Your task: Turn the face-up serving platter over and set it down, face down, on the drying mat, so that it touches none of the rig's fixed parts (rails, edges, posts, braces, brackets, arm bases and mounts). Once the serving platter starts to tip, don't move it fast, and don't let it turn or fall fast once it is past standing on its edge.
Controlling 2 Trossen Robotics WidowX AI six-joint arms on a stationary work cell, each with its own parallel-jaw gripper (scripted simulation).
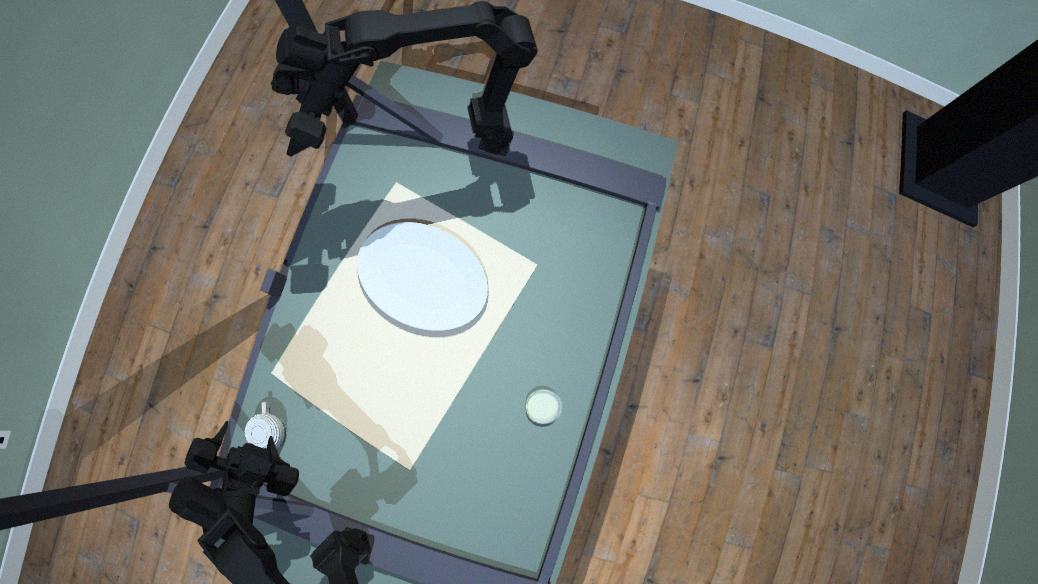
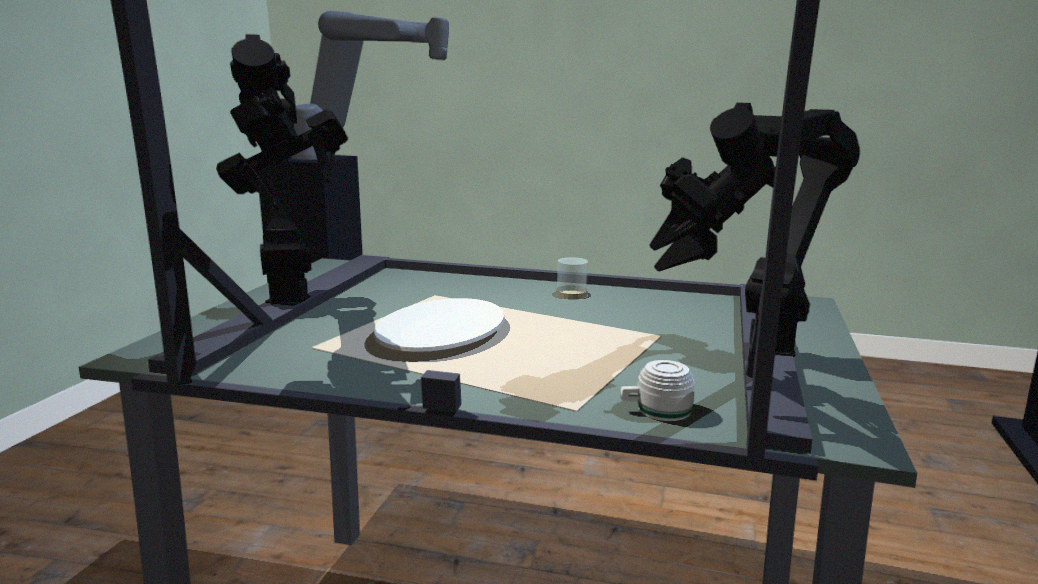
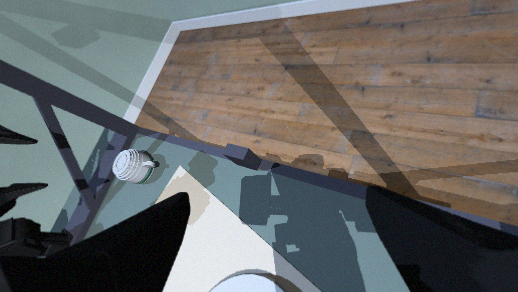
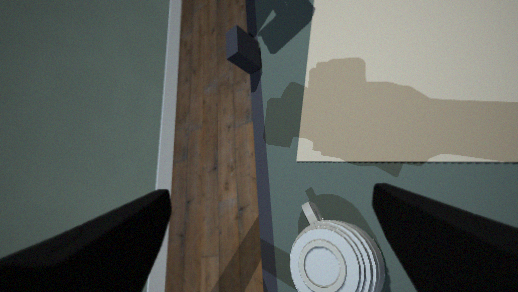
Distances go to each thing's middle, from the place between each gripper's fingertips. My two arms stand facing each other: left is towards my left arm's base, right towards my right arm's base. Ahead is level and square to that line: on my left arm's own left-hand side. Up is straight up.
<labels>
My left hand (image 2: pixel 302 194) is 300 mm above the white oval serving platter (image 1: pixel 421 276), 240 mm short of it and 130 mm to the left of it. The rest, counted from my left hand: white ribbed mug (image 2: pixel 665 391) 560 mm to the right, 280 mm below, 30 mm ahead.
The white ribbed mug lies 20 cm below my right hand, 6 cm behind it and 1 cm to the right of it. From my right hand the other things lie so: white oval serving platter 42 cm to the left, 22 cm below, 15 cm ahead.
</labels>
